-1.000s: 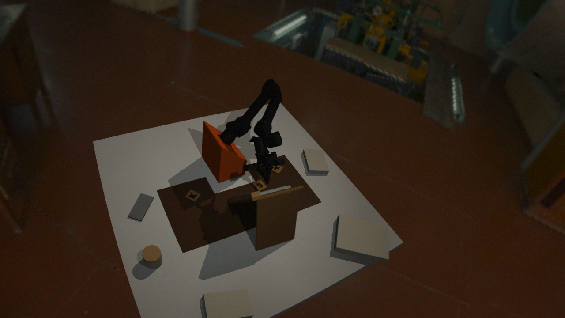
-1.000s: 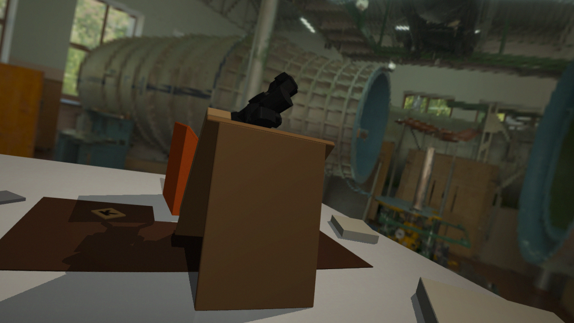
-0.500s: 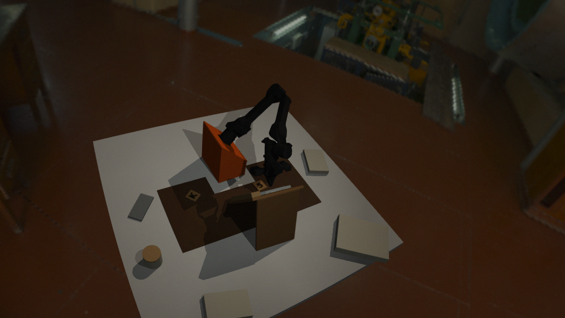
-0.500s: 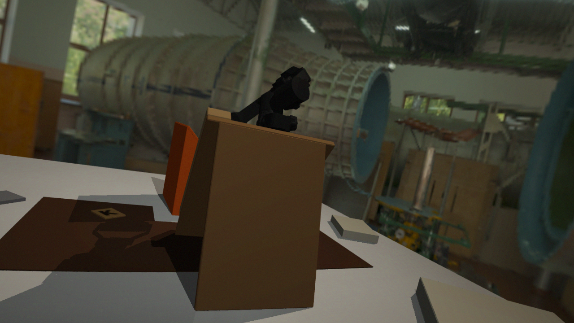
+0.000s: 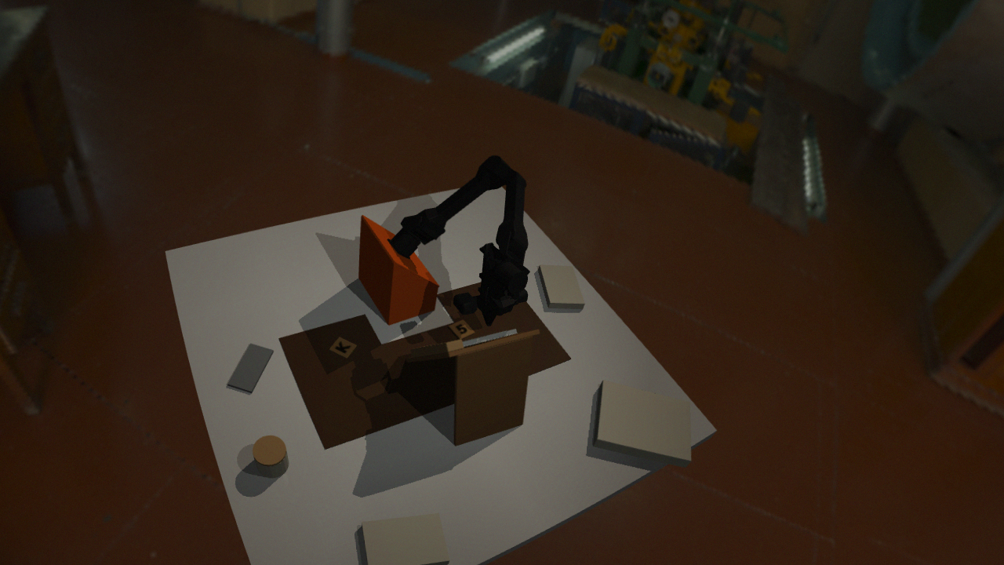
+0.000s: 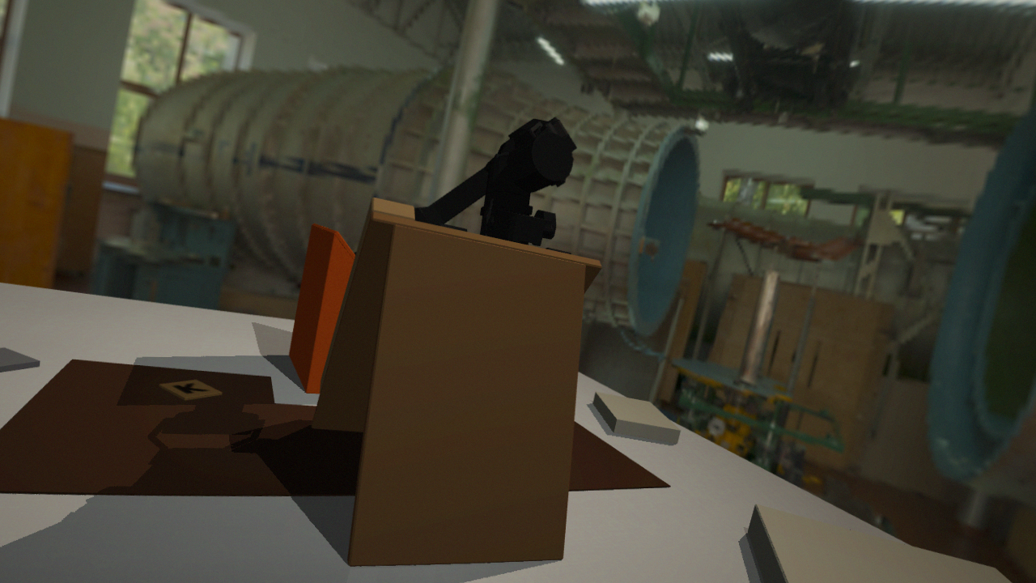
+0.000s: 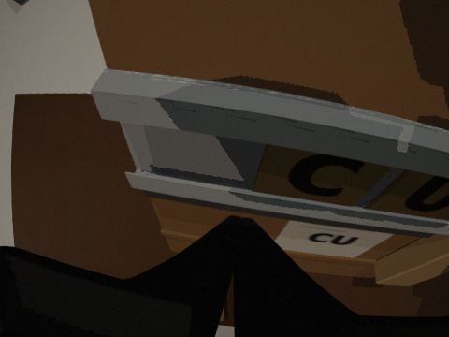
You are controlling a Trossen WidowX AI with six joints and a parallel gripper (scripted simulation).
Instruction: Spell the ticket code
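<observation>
The c tile is 4 cm to the right of my gripper tip, 2 cm below it and 2 cm ahead of it. The rest, counted from my gripper tip: white ticket 10 cm below, 7 cm to the right, 4 cm behind; k tile 29 cm to the right, 25 cm behind, 18 cm below; dark brown mat 19 cm below, 16 cm behind, 7 cm to the right.
</observation>
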